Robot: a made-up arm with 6 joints.
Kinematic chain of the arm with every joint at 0, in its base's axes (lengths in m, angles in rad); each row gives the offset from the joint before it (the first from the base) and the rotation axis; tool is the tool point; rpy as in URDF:
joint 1: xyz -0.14 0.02 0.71 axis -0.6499 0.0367 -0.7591
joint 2: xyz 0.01 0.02 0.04 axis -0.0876 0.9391 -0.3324
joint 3: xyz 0.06 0 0.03 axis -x
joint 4: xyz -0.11 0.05 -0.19 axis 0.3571 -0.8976 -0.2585
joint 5: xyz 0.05 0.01 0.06 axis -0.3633 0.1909 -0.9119
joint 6: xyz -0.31 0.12 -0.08 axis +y
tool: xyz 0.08 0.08 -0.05 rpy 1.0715 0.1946 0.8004
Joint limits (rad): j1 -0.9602..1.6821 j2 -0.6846..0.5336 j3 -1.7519..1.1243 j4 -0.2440..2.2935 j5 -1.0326..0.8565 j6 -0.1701..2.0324
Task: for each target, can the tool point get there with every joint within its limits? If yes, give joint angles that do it. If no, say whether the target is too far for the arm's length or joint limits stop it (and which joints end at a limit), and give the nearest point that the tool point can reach.
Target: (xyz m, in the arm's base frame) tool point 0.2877 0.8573 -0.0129
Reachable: no: too far | nearest point 0.1038 0.4648 0.3440 | short by 0.562 m
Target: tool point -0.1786 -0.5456 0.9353
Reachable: no: joint limits stop it (at a limit: joint 2, joint 3, joint 5, joint 6) | nearest point -0.1833 -0.4671 0.8925 | short by 0.090 m
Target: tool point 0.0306 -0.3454 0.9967
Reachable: no: joint limits stop it (at a limit: joint 1, joint 3, joint 4, joint 5, joint 6) | nearest point -0.0078 -0.3077 1.0042 | short by 0.054 m
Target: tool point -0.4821 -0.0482 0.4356
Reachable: yes | joints 0.4703 0.1662 0.7046 0.4903 -0.6308 0.7533
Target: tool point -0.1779 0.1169 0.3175
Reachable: yes | joints 1.1783 -0.5886 -0.5682 0.1633 -0.7286 0.1143
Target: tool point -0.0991 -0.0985 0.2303
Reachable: yes | joints 0.7327 -0.5823 0.6667 -0.0371 0.6963 1.6071
